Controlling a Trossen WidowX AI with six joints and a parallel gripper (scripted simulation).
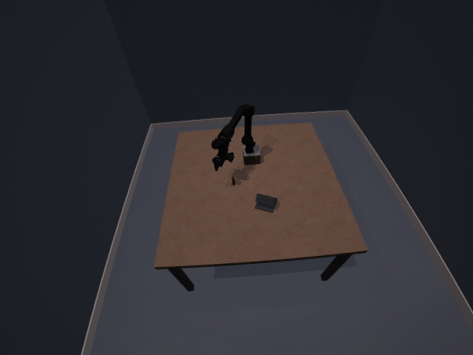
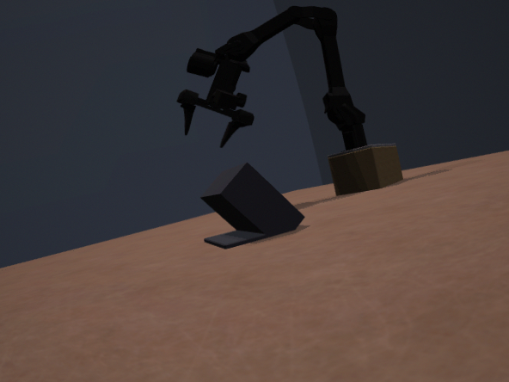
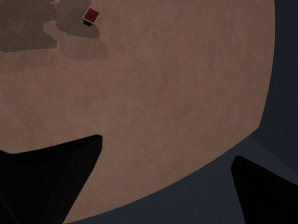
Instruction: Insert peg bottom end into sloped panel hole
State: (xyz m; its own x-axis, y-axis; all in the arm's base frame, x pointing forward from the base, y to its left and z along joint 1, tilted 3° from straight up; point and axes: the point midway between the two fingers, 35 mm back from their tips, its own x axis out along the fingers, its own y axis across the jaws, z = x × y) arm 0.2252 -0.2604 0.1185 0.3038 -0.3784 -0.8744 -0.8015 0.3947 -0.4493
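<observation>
The peg lies 100 mm to the left of my gripper tip and 140 mm below it. Round my gripper tip: sloped panel 220 mm ahead, 280 mm to the left, 150 mm below.
</observation>
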